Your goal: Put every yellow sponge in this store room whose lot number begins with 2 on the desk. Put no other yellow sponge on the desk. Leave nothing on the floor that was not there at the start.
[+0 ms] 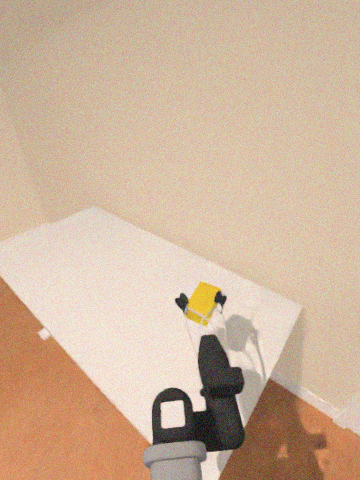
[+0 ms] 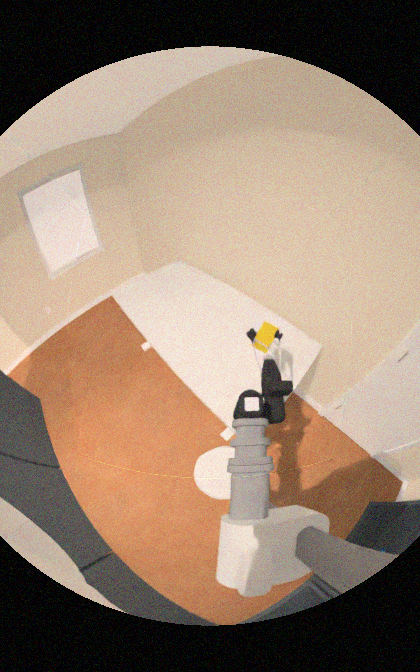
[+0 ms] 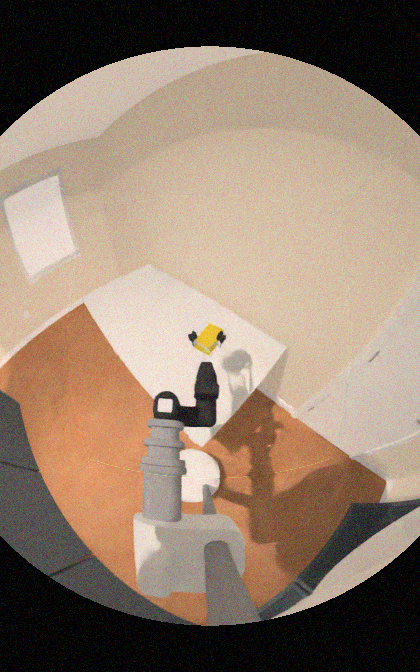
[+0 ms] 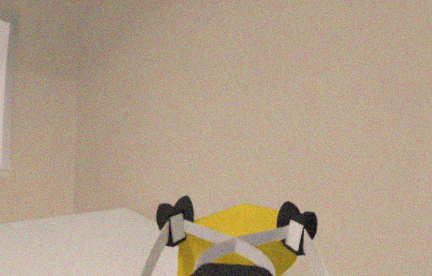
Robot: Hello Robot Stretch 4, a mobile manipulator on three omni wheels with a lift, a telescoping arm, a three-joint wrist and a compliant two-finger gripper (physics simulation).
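Places are measured from the robot's base along level axes (x back, y right, z up), in metres.
Where they show: gripper, fingertip midpoint: (image 1: pixel 200 293) (image 4: pixel 236 215).
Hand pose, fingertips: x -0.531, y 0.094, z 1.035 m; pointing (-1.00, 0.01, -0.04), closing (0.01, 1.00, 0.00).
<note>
After its pixels a point has its place.
A yellow sponge (image 1: pixel 204 300) @(x -0.507, y 0.101, z 1.034 m) (image 2: pixel 266 336) (image 3: pixel 209 338) (image 4: pixel 242 220) @(x -0.516, y 0.099, z 1.035 m) is held between the two black fingertips of my gripper (image 1: pixel 201 301) @(x -0.531, y 0.094, z 1.035 m) (image 2: pixel 265 336) (image 3: pixel 207 338) (image 4: pixel 236 215) @(x -0.531, y 0.094, z 1.035 m), which is shut on it. The white desk (image 1: pixel 100 280) @(x -0.960, y -0.309, z 0.693 m) (image 2: pixel 175 300) (image 3: pixel 135 320) (image 4: pixel 75 240) @(x -1.252, y -0.497, z 0.693 m) lies below the gripper and the sponge. Their shadow falls on the desk top to the right of them, apart from the sponge, so they look raised above it. No lot number on the sponge can be read.
Beige walls (image 1: pixel 225 125) @(x -1.100, y 0.270, z 1.356 m) (image 4: pixel 250 100) @(x -1.220, y 0.144, z 1.241 m) stand behind the desk. A window (image 2: pixel 62 222) (image 3: pixel 42 225) is at the left. A white door (image 2: pixel 395 400) (image 3: pixel 380 390) is at the right. Dark shelving (image 2: pixel 25 430) (image 3: pixel 25 440) stands at the left and lower right edges. Orange floor (image 2: pixel 125 425) surrounds the desk's front.
</note>
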